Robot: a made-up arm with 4 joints.
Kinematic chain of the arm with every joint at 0, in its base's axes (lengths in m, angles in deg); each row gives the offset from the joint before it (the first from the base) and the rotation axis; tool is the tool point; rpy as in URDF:
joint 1: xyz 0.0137 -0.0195 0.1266 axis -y
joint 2: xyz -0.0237 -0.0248 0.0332 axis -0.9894 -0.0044 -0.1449
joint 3: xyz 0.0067 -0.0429 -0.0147 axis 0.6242 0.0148 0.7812
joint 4: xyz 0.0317 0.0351 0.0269 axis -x
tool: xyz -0.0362 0.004 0.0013 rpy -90 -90 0
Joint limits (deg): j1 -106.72..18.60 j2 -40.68..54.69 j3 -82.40..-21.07 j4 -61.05..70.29
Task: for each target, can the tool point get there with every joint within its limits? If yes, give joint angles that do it. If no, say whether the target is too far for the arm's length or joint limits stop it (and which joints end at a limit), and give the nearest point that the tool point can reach.
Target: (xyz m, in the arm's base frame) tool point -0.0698 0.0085 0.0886
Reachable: no: joint limits stop it (at a limit: joint 1, joint 2, joint 3) | nearest point 0.0115 -0.0389 0.1044 | short by 0.095 m
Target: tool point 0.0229 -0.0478 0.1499
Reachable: yes | joints 6.27 -2.16 -58.67 -37.44
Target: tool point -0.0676 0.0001 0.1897
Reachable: no: joint limits stop it (at a limit: joint 1, joint 3, joint 4) | nearest point -0.0086 -0.0409 0.1608 | short by 0.077 m
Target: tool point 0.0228 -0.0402 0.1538
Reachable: yes | joints -11.48 -24.33 -43.39 -16.92
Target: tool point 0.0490 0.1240 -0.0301
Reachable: no: too far | nearest point 0.0221 -0.0364 0.1045 | short by 0.211 m
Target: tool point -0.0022 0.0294 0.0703
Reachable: no: joint limits stop it (at a limit: joint 1, joint 2) | nearest point 0.0136 -0.0383 0.1022 | short by 0.076 m
